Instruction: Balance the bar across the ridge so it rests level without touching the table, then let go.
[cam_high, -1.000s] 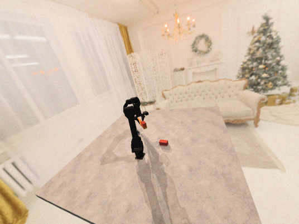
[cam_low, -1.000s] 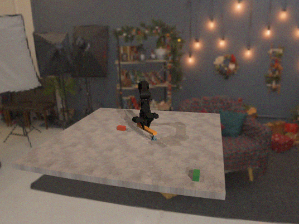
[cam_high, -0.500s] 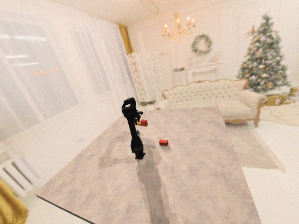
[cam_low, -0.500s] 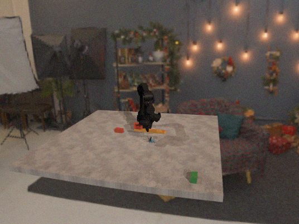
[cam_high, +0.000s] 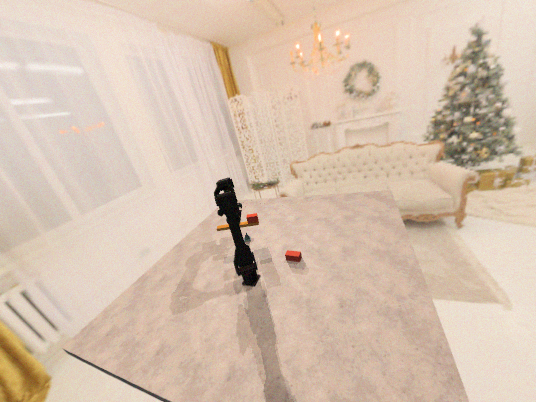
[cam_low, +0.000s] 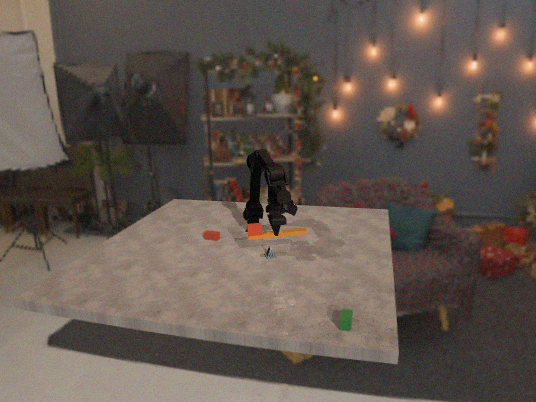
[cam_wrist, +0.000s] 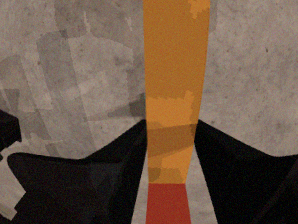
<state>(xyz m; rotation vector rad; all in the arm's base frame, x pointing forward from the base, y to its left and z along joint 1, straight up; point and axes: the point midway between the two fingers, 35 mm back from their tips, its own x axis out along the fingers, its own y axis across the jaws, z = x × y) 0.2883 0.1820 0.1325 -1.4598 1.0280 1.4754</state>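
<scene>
My gripper tip is now 8 cm above the small teal ridge and 2 cm to the left of it. Also, from my gripper tip: green block: 45 cm ahead, 32 cm to the left, 8 cm below; then red block: 34 cm to the right, 14 cm behind, 8 cm below.
</scene>
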